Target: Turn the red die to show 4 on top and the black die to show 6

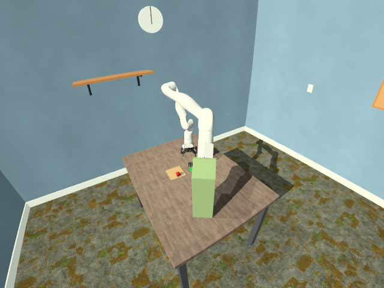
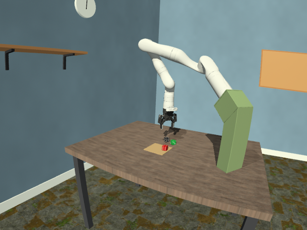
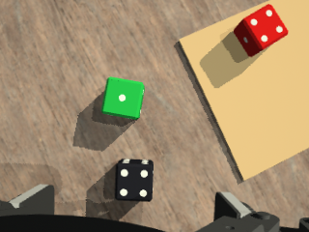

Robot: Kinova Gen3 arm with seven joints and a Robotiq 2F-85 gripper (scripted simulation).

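Right now the black die is 10 mm to the right of my hand and 90 mm below it. Round my hand: tan mat 10 mm behind, 150 mm to the left, 110 mm below; green die 60 mm behind, 20 mm to the left, 90 mm below; red die 60 mm behind, 150 mm to the left, 90 mm below.
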